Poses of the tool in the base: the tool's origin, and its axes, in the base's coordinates. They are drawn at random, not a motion.
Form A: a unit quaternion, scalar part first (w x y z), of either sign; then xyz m.
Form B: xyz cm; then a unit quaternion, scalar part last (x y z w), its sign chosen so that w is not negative. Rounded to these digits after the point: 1 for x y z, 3 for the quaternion.
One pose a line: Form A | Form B
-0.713, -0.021, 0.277, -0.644, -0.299, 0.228, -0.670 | -29.9, 22.8, -67.0, 0.021, -0.277, 0.644, 0.713
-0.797, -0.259, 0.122, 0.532, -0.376, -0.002, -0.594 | -37.6, -0.2, -59.4, 0.259, -0.122, -0.532, 0.797
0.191, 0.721, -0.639, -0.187, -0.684, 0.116, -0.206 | -68.4, 11.6, -20.6, 0.721, -0.639, -0.187, 0.191
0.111, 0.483, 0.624, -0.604, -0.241, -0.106, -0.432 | -24.1, -10.6, -43.2, 0.483, 0.624, -0.604, 0.111
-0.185, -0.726, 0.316, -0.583, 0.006, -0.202, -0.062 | 0.6, -20.2, -6.2, 0.726, -0.316, 0.583, 0.185
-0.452, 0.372, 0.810, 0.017, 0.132, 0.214, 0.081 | 13.2, 21.4, 8.1, -0.372, -0.810, -0.017, 0.452
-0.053, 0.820, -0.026, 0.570, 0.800, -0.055, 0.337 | 80.0, -5.5, 33.7, -0.820, 0.026, -0.570, 0.053
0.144, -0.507, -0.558, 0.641, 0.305, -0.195, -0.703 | 30.5, -19.5, -70.3, -0.507, -0.558, 0.641, 0.144
